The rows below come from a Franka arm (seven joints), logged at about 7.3 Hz.
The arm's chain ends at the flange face. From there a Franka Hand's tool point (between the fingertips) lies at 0.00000 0.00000 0.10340 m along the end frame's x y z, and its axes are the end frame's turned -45 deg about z.
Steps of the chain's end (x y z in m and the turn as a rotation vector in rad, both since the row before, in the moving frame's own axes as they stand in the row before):
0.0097, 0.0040, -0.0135, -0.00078, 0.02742, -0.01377
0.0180, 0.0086, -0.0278, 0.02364, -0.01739, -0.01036
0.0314, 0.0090, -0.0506, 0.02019, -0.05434, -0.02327
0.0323, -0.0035, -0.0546, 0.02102, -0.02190, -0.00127
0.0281, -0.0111, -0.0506, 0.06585, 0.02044, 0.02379
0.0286, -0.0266, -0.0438, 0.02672, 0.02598, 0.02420
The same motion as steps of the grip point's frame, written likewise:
0.0060, 0.0117, -0.0135, -0.01994, 0.01884, -0.01377
0.0071, 0.0158, -0.0278, 0.02901, 0.00442, -0.01036
0.0133, 0.0232, -0.0508, 0.05270, -0.02415, -0.02327
0.0252, 0.0172, -0.0546, 0.03035, -0.00062, -0.00127
0.0341, 0.0088, -0.0508, 0.03211, 0.06102, 0.02379
0.0429, 0.0014, -0.0439, 0.00052, 0.03726, 0.02420

